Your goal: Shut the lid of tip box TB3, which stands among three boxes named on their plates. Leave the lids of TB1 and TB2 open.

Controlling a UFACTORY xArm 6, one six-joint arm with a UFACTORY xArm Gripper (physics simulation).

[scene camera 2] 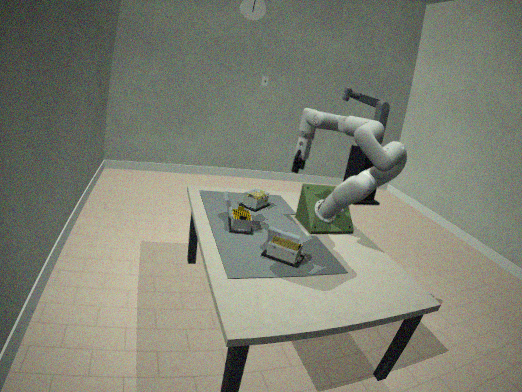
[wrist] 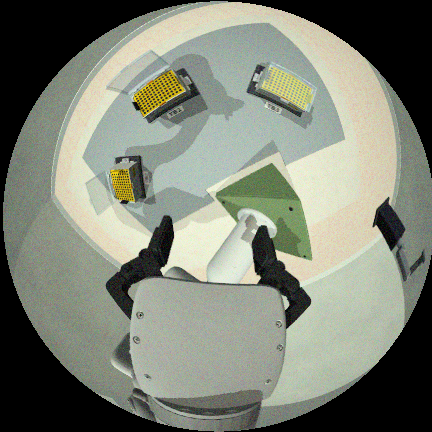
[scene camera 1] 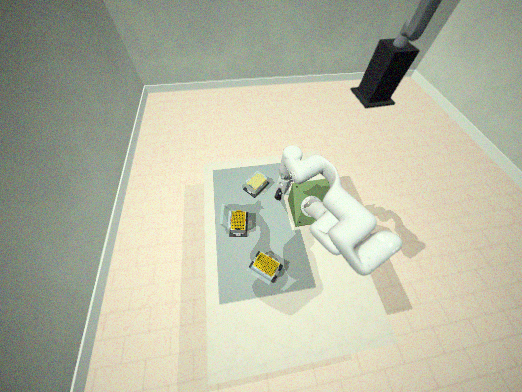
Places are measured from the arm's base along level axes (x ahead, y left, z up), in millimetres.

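Pixels of known places: gripper, fingertip midpoint: [scene camera 2: 297, 170] [wrist: 213, 229] [scene camera 1: 281, 192]; arm's base, origin of the base link: [scene camera 2: 325, 211] [wrist: 257, 222] [scene camera 1: 311, 206].
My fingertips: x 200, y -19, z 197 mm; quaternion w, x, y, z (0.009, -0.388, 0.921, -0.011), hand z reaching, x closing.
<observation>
Ahead of a thing's pixels: the offset from my fingertips to its top centre. Level surfaces: height alone.
Box TB3 @(238 mm right, 65 mm ahead, 207 mm down) [scene camera 1: 257, 184] [scene camera 2: 257, 199] [wrist: 286, 87] stands at the far end of the mat; its clear lid lies down over the yellow rack, which looks pale through it. The middle box @(1 mm right, 236 mm ahead, 210 mm down) [scene camera 1: 238, 221] [scene camera 2: 241, 223] [wrist: 159, 94], its plate seeming to read TB1, has its clear lid raised away from its yellow rack. The near box @(275 mm left, 138 mm ahead, 210 mm down) [scene camera 1: 266, 266] [scene camera 2: 285, 249] [wrist: 123, 185] also has its lid raised; its plate is too small to read. My gripper [scene camera 1: 278, 194] [scene camera 2: 297, 168] [wrist: 213, 229] is open and empty, high above the table and apart from all three boxes.
The boxes stand on a grey-blue mat @(285 mm down) [scene camera 1: 230, 280] [scene camera 2: 245, 265] [wrist: 185, 170] on a pale table @(288 mm down) [scene camera 1: 300, 345] [scene camera 2: 320, 310]. The green wedge base [scene camera 1: 299, 215] [scene camera 2: 310, 212] [wrist: 265, 185] carries the arm beside the mat. A black pedestal [scene camera 1: 385, 70] stands on the floor beyond the table.
</observation>
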